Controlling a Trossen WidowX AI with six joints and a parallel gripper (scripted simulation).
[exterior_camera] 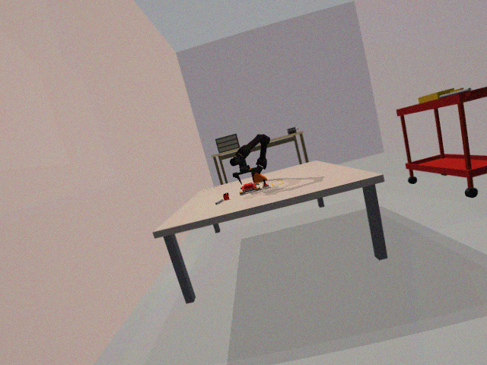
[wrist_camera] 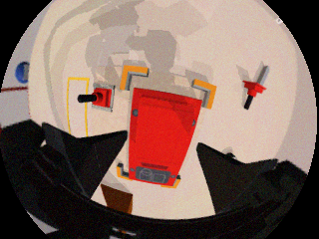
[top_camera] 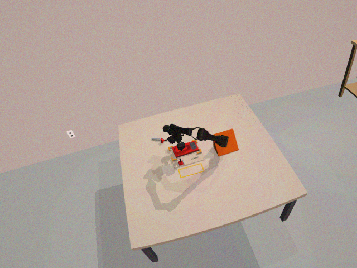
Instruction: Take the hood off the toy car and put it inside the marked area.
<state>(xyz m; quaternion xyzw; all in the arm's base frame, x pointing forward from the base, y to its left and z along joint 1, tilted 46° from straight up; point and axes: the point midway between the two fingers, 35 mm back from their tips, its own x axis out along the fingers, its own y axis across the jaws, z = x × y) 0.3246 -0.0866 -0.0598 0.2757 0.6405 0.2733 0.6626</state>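
The hood lies 20 mm below my gripper tip.
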